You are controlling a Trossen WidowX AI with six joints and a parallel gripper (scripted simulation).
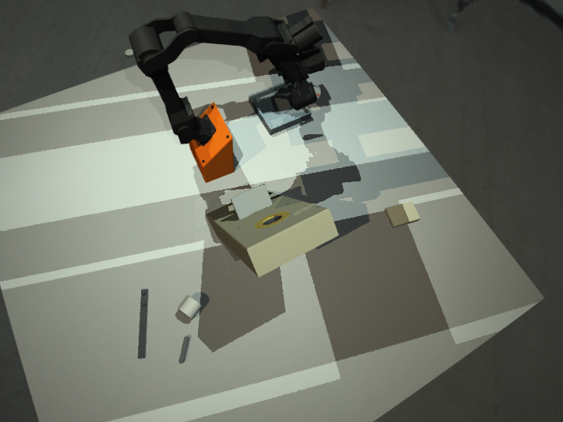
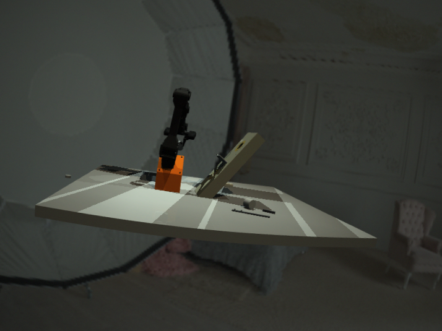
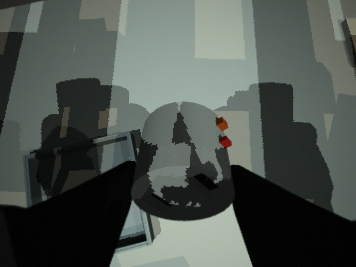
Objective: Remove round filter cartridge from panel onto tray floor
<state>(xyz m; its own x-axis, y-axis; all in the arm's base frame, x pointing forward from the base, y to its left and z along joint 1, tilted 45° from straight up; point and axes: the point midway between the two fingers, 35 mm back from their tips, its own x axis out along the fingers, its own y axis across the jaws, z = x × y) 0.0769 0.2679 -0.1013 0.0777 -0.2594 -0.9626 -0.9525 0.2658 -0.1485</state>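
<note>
My gripper tip is 130 mm past the grey square tray, 10 mm to the right of it and 220 mm above it. The rest, counted from my gripper tip: round filter cartridge right at my gripper tip; then beige card 380 mm ahead, 140 mm to the left, 220 mm below.
</note>
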